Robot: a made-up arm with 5 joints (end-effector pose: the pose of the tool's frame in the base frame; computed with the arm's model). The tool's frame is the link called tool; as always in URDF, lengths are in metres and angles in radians.
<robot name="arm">
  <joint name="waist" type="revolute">
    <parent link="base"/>
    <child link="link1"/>
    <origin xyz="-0.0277 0.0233 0.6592" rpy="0 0 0"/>
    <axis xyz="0 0 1"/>
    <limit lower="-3.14" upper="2.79" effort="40" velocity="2.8"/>
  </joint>
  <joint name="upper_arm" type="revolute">
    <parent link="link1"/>
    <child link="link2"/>
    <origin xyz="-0.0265 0.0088 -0.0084" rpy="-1.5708 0 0"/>
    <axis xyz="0 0 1"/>
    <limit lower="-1.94" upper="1.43" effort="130" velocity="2.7"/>
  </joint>
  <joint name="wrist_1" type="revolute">
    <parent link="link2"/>
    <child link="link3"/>
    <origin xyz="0.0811 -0.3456 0.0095" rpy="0 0 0"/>
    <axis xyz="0 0 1"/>
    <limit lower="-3.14" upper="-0.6" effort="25" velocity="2.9"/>
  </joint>
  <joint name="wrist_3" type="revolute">
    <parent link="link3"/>
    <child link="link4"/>
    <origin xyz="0.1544 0.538 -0.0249" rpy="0 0 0"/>
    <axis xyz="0 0 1"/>
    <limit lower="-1.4" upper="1.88" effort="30" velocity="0.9"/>
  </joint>
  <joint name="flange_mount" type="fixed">
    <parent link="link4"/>
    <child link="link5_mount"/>
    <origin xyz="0.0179 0.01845 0.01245" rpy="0 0 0"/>
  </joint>
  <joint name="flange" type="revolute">
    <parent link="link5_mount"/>
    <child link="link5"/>
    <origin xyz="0.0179 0.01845 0.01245" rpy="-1.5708 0 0"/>
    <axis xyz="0 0 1"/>
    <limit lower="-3.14" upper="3.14" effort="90" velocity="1.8"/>
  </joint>
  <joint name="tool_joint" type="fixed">
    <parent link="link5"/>
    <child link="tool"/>
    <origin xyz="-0.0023 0.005 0.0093" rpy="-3.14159 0 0"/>
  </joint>
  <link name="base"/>
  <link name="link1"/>
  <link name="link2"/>
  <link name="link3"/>
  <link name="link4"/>
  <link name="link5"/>
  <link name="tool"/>
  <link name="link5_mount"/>
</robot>
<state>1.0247 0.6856 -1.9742 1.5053 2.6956</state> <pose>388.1 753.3 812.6 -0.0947 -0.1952 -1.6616</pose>
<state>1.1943 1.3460 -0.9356 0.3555 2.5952</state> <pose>41.7 263.3 36.2 -0.4634 -0.6339 -1.2464</pose>
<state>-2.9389 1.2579 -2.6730 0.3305 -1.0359</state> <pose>-947.4 -179.8 762.0 -1.0199 -0.4675 -1.6382</pose>
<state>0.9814 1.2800 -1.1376 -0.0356 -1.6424</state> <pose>203.3 398.3 67.4 0.1065 -0.0076 2.6234</pose>
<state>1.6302 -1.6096 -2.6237 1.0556 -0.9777</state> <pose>16.0 -939.7 874.2 3.1117 0.0202 -2.4894</pose>
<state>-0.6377 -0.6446 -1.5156 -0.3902 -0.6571</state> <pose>130.3 -77.7 1462.2 -2.7525 -0.4570 1.7552</pose>
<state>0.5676 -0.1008 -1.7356 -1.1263 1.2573</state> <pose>363.8 295.4 1343.9 2.9712 -0.0549 -1.3120</pose>
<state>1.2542 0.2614 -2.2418 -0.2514 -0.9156</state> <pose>142.0 584.4 1378.2 -2.3465 -0.5018 -3.0174</pose>
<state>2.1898 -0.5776 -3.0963 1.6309 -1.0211</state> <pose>268.6 -416.2 1425.4 -2.1105 -0.4839 -2.2508</pose>
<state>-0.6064 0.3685 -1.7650 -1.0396 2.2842</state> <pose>589.3 -376.3 1059.7 2.5694 0.4382 -1.5946</pose>
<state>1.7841 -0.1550 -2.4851 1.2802 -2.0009</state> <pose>-83.1 192.8 1581.5 -1.3395 0.4200 -2.8326</pose>
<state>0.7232 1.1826 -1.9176 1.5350 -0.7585</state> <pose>557.7 557.5 351.8 0.6162 0.5477 1.6600</pose>
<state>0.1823 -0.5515 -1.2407 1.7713 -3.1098</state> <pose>353.3 117.1 1211.0 -0.0007 0.0209 -2.9911</pose>
